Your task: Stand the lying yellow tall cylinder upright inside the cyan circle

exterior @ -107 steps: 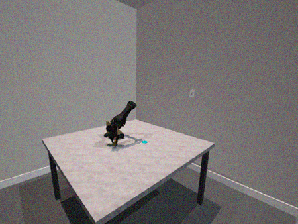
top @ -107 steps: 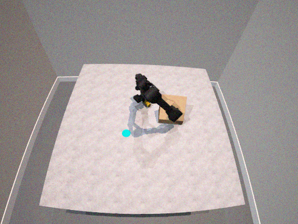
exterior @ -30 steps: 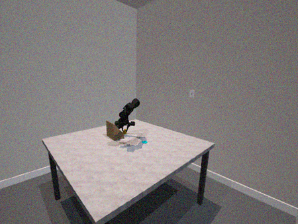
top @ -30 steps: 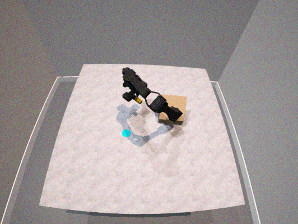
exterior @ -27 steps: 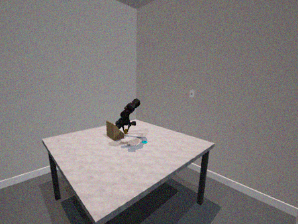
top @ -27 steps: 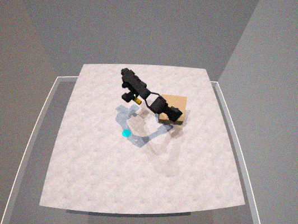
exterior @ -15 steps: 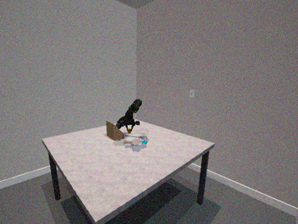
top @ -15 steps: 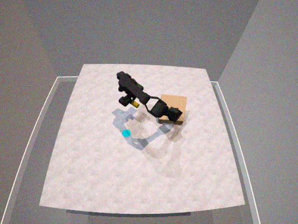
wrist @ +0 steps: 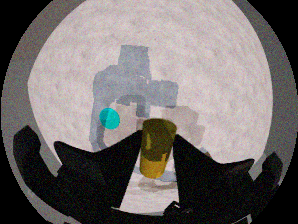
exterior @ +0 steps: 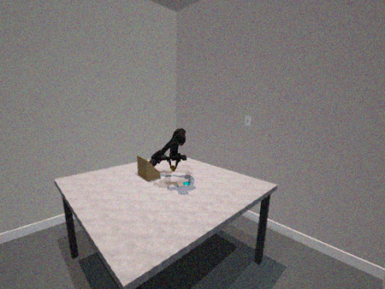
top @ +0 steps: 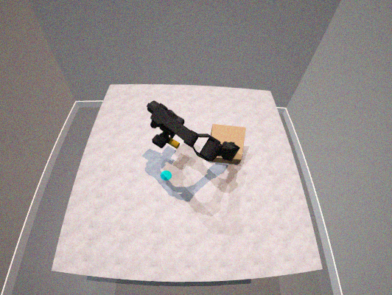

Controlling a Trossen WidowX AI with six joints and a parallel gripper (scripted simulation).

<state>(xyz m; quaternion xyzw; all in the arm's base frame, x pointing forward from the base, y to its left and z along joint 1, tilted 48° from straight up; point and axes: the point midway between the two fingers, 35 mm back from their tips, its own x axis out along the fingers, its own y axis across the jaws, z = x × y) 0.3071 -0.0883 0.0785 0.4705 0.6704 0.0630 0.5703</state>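
Right now the cyan circle is 15 cm below my gripper tip, 12 cm to the left of it and 2 cm ahead of it. Also, from my gripper tip: yellow tall cylinder: 2 cm behind, 1 cm to the left.
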